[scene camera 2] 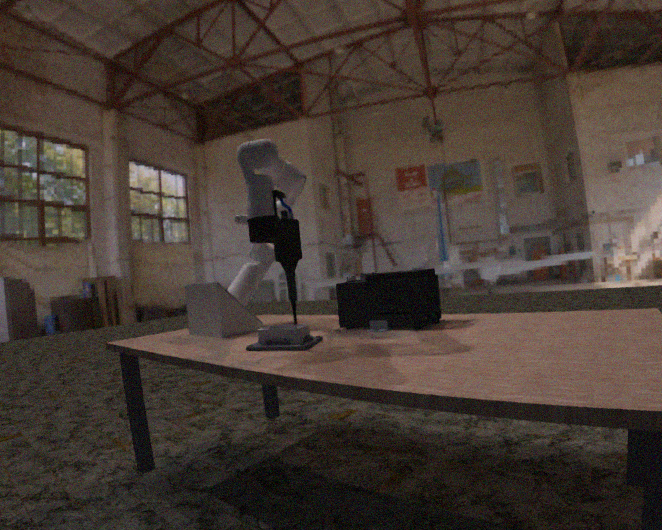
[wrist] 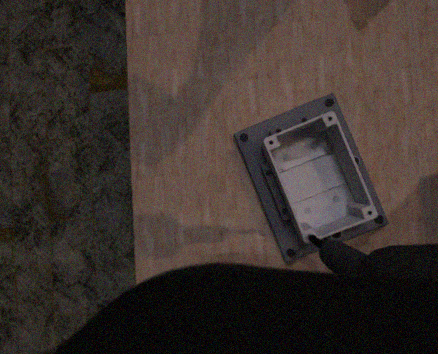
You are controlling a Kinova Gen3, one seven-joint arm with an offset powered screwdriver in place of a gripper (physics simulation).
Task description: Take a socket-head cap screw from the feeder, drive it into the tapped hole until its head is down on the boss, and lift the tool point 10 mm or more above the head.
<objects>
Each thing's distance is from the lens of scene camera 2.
black screw feeder (scene camera 2: 356, 307): 122 cm
</objects>
